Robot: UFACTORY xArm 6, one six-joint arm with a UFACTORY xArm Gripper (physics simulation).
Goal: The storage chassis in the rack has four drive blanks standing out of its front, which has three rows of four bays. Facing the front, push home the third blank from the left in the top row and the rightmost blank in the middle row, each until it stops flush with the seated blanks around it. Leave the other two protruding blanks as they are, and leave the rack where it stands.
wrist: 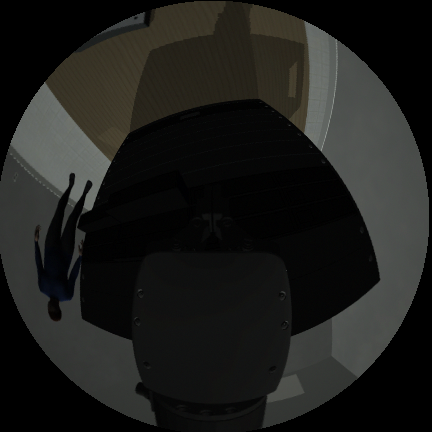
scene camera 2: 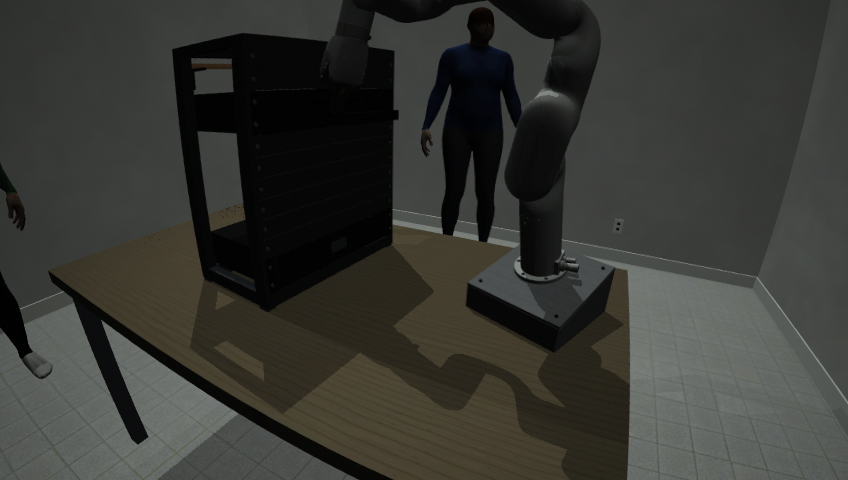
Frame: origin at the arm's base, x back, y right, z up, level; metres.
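Seen in the pictures: gripper, fingertip midpoint: [wrist: 212,193] [scene camera 2: 334,113]; arm's base at its link origin: [scene camera 2: 540,268].
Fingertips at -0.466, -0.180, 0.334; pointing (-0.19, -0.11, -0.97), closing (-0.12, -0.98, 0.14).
Offsets run from my fingertips to a thing's middle, as dx, dy, dz. "spot": to the spot under its first point. Level surfaces: height alone.
The black rack [scene camera 2: 249,178] [wrist: 332,175] stands on the table, its front toward the robot base. The storage chassis [scene camera 2: 285,110] [wrist: 310,200] sits in its upper part, very dark in both views. A dark protruding blank @[-0.042, +0.085, -0.016] [wrist: 150,202] stands out left of the fingers in the wrist view; a small dark end @[spot: +0.002, +0.235, -0.014] [scene camera 2: 395,114] sticks out past the rack's right edge in the scene view. The other blanks and their bay lines are too dark to tell apart. My gripper [scene camera 2: 338,107] [wrist: 212,193] is shut and empty, its fingertips at the chassis front; contact cannot be told.
The robot base [scene camera 2: 538,297] stands on the wooden table @[dz -0.430] [scene camera 2: 333,392] to the right of the rack. A lower unit with a small display @[spot: -0.030, +0.030, -0.343] [scene camera 2: 339,244] sits at the rack's bottom. A person in blue [scene camera 2: 477,89] [wrist: 60,270] stands behind the table.
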